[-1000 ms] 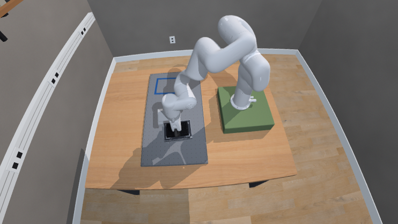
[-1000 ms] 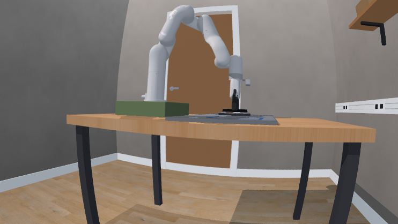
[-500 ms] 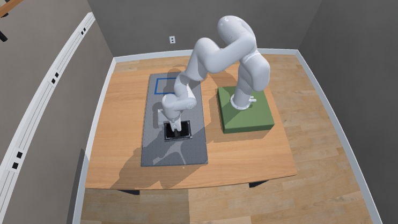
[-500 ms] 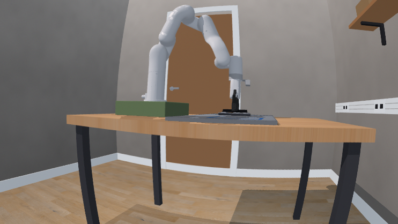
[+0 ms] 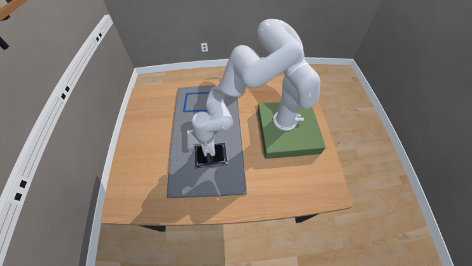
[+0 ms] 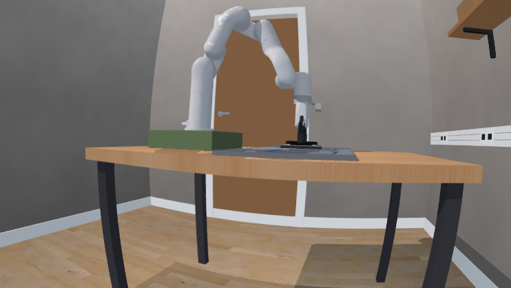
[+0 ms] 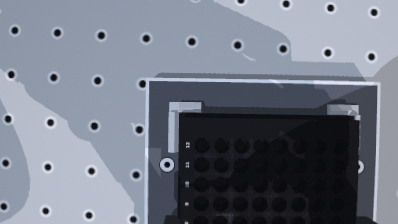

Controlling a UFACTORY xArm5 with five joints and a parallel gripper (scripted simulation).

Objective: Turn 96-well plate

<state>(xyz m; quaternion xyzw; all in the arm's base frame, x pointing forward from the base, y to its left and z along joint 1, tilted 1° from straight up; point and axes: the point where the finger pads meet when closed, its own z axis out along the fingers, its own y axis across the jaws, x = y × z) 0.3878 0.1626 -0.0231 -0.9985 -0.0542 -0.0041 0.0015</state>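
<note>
My hand is 10 mm above the black 96-well plate. Also, from my hand: plate nest N1: 30 mm below.
</note>
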